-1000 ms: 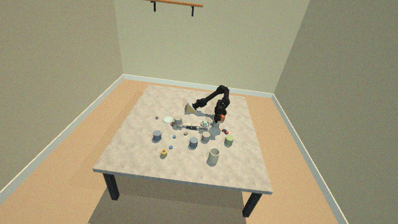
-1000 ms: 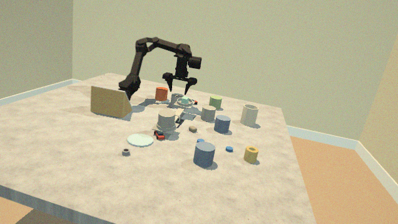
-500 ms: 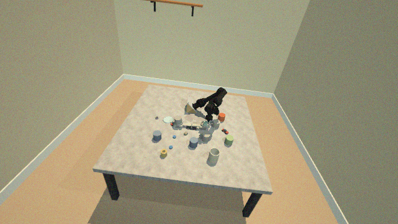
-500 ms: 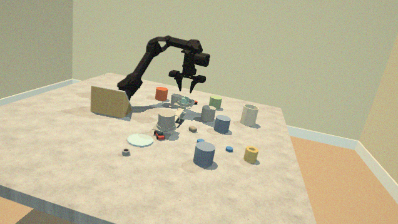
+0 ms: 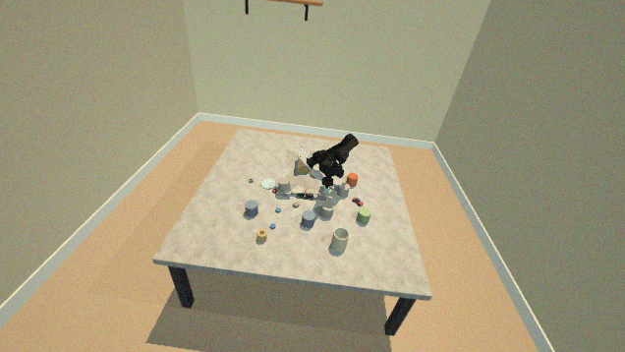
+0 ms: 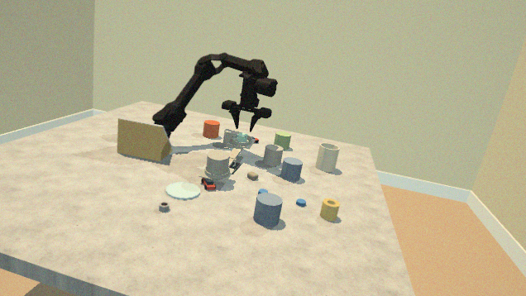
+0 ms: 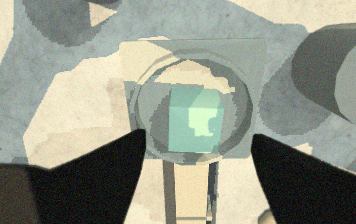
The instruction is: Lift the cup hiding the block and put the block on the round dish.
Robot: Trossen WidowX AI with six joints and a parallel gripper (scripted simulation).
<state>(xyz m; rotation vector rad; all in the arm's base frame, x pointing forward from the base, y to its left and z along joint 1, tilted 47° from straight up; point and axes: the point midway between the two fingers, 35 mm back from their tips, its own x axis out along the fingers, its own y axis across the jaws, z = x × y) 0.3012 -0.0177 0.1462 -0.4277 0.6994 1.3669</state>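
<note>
My gripper tip is now 30 mm above the pale green block. From my gripper tip the other things lie so: balance (20 mm behind, 130 mm to the right, 70 mm below); then orange cylinder (180 mm behind, 180 mm to the left, 80 mm below); then green cup (150 mm ahead, 220 mm to the left, 80 mm below).
</note>
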